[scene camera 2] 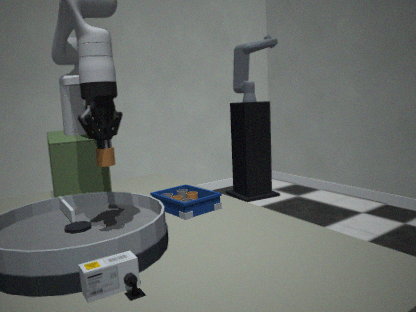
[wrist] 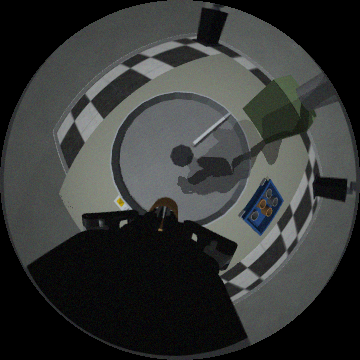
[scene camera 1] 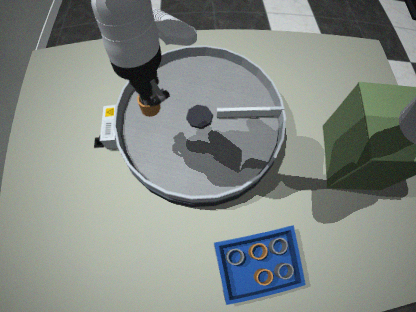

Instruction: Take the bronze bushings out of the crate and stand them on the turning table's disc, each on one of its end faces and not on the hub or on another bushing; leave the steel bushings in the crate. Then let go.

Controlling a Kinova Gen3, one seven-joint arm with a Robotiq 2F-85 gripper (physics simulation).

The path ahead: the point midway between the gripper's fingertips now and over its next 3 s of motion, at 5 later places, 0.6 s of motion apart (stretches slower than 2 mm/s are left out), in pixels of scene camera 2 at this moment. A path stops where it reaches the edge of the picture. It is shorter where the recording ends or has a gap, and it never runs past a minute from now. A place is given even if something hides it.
The gripper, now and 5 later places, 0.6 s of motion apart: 105,157; 97,207; 97,208; 98,216; 99,225; 100,228
